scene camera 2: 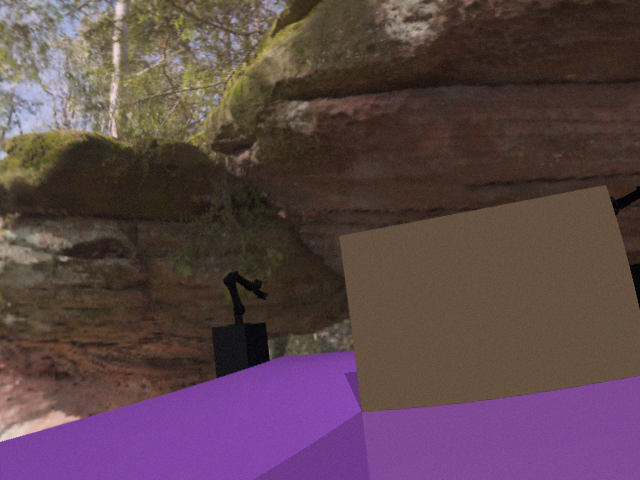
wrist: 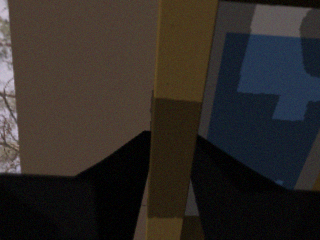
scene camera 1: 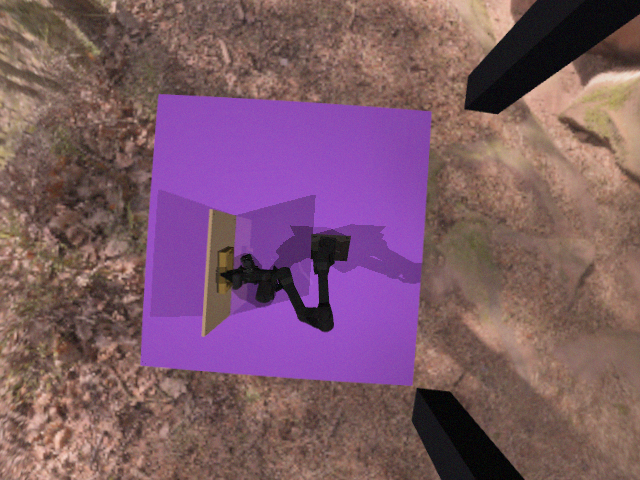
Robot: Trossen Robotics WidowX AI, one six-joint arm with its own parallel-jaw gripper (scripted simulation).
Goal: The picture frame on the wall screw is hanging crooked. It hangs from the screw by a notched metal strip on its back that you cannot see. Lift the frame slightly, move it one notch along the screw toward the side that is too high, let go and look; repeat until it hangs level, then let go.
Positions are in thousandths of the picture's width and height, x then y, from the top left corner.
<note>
In view: my gripper (scene camera 1: 346,570), a picture frame (wrist: 745,340) and a tan wall panel (scene camera 2: 826,620).
My gripper also shows in the wrist view (wrist: 530,585). The tan wall panel also shows in scene camera 1 (scene camera 1: 346,489). Scene camera 2 does not show the picture frame, which is hidden by the tan wall panel.
</note>
